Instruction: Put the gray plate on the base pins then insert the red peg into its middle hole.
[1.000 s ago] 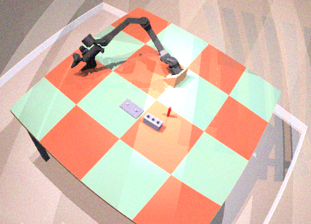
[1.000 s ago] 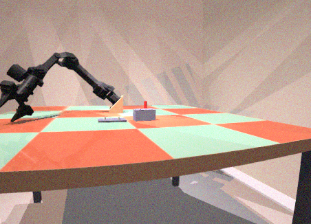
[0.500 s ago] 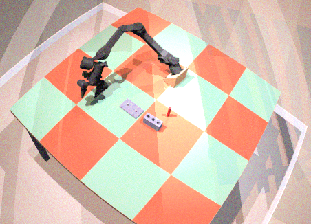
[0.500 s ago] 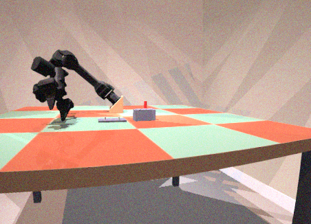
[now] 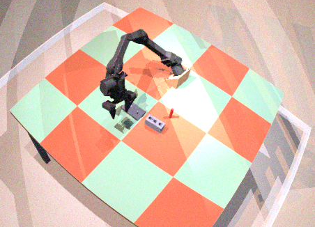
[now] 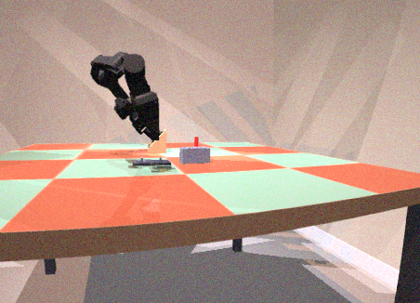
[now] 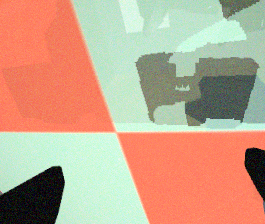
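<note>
The gray plate lies 12 cm behind my gripper tip, 14 cm to the left of it and 6 cm below it. The rest, counted from my gripper tip: red peg (21 cm behind, 17 cm to the left, 5 cm below); flat base (12 cm behind, 1 cm to the right, 9 cm below).
</note>
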